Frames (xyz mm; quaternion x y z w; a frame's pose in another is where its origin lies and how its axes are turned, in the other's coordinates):
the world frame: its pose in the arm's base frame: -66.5 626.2 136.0 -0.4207 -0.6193 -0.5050 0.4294
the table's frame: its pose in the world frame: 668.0 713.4 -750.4 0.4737 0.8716 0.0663 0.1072
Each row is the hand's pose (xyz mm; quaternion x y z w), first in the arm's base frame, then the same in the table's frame.
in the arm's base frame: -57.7 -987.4 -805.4 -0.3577 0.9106 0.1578 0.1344
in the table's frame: 9.5 -2184.1 261.8 0.4731 -0.7850 0.3996 0.0171
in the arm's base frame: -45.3 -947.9 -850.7 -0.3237 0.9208 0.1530 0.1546
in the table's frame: 31.4 -2207.1 209.3 -0.4571 0.7921 -0.4040 0.0199
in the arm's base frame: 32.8 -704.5 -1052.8 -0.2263 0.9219 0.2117 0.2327
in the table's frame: 147.6 -2279.2 -86.5 -0.4267 0.8278 -0.3394 0.1324
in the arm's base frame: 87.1 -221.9 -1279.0 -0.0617 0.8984 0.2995 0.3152
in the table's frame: 234.2 -2293.5 -615.0 -0.3441 0.8659 -0.2304 0.2807
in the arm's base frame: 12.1 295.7 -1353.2 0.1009 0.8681 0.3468 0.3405
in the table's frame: 153.9 -2194.2 -1127.6 -0.2266 0.8811 -0.1566 0.3845
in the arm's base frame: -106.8 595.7 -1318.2 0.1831 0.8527 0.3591 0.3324
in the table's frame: 13.8 -2087.3 -1400.2 -0.1545 0.8842 -0.1308 0.4209
